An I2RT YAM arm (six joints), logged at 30 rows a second.
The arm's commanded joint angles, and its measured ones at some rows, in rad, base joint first. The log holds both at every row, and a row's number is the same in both.
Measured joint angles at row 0:
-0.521 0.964 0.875 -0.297 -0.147 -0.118
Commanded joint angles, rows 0 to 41:
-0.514 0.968 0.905 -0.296 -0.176 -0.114
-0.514 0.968 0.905 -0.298 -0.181 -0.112
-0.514 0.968 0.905 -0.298 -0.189 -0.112
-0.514 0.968 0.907 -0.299 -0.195 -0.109
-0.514 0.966 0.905 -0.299 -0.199 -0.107
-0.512 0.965 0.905 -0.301 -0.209 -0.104
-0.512 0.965 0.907 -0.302 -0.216 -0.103
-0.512 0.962 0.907 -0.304 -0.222 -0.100
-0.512 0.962 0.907 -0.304 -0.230 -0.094
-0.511 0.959 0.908 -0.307 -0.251 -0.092
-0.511 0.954 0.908 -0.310 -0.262 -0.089
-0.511 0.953 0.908 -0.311 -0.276 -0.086
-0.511 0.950 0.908 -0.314 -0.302 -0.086
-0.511 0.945 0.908 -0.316 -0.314 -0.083
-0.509 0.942 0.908 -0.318 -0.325 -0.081
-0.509 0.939 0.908 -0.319 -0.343 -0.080
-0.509 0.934 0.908 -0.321 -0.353 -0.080
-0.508 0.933 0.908 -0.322 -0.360 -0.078
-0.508 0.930 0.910 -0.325 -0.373 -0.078
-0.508 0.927 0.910 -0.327 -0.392 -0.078
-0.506 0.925 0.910 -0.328 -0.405 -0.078
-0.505 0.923 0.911 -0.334 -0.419 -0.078
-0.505 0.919 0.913 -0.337 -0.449 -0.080
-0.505 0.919 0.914 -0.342 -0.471 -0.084
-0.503 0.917 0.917 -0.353 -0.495 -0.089
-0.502 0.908 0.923 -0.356 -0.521 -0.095
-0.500 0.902 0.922 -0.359 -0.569 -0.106
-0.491 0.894 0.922 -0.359 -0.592 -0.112
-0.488 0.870 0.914 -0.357 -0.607 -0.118
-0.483 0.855 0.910 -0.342 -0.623 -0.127
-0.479 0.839 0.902 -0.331 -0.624 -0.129
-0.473 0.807 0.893 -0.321 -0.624 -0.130
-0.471 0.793 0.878 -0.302 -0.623 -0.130
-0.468 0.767 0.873 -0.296 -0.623 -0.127
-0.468 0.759 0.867 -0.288 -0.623 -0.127
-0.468 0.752 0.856 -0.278 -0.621 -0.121
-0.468 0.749 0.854 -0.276 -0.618 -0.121
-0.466 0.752 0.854 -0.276 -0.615 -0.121
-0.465 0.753 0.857 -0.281 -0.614 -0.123
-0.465 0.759 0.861 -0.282 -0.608 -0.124
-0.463 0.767 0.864 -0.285 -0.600 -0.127
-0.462 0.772 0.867 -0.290 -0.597 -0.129
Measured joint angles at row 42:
-0.469 0.750 0.862 -0.322 -0.598 -0.120
